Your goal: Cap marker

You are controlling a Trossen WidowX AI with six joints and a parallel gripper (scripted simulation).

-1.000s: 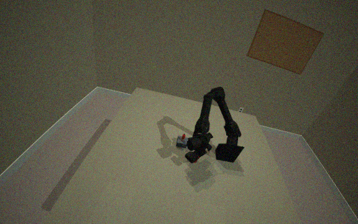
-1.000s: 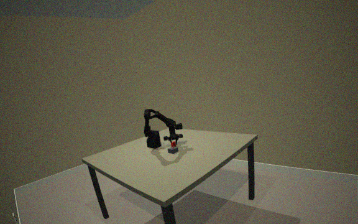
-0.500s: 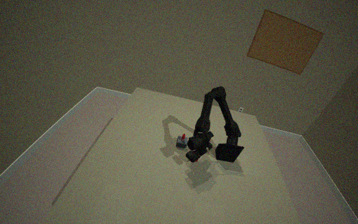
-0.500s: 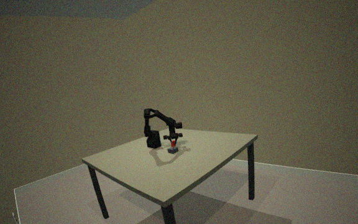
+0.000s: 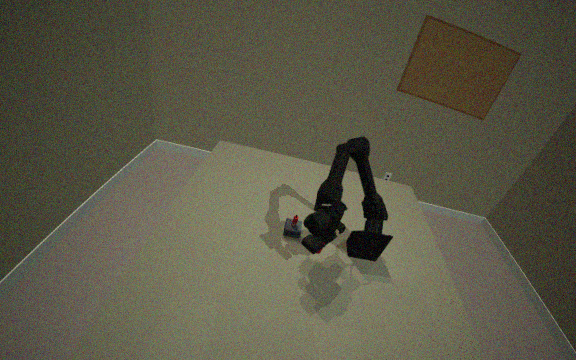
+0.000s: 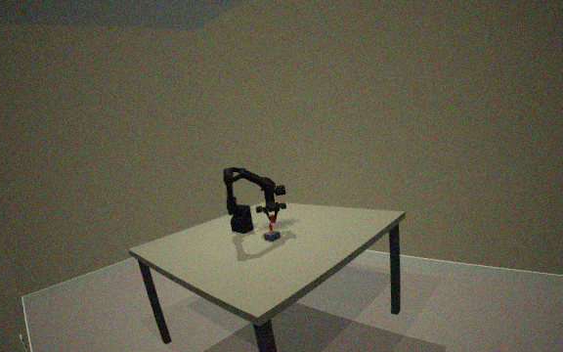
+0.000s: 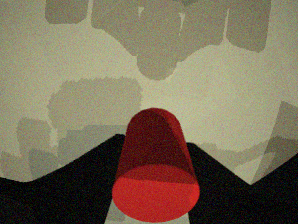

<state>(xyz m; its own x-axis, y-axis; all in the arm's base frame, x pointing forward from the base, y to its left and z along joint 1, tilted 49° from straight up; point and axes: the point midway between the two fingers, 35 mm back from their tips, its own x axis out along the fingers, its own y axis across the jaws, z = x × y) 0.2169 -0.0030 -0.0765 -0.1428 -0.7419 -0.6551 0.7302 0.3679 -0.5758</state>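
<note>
Now: the red marker 13 cm to the right of my gripper tip, 8 cm ahead of it and 1 cm above it. The rest, counted from my gripper tip: holder block (13 cm to the right, 8 cm ahead, 4 cm below); then red cap (1 cm above).
</note>
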